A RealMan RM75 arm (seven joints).
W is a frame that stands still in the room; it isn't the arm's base.
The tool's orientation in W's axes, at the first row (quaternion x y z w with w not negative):
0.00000, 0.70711, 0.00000, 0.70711
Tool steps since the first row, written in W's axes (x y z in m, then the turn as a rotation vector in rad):
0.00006, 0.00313, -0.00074, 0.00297, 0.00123, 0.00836
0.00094, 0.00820, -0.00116, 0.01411, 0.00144, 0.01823
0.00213, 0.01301, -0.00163, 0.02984, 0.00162, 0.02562
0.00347, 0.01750, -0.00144, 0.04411, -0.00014, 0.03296
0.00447, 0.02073, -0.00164, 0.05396, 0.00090, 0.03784
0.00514, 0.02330, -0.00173, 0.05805, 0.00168, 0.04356
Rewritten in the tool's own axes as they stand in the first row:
0.00074, 0.00313, 0.00006, -0.00836, 0.00123, 0.00297
0.00116, 0.00820, 0.00094, -0.01823, 0.00144, 0.01411
0.00163, 0.01301, 0.00213, -0.02562, 0.00162, 0.02984
0.00144, 0.01750, 0.00347, -0.03296, -0.00014, 0.04411
0.00164, 0.02073, 0.00447, -0.03784, 0.00090, 0.05396
0.00173, 0.02330, 0.00514, -0.04356, 0.00168, 0.05805

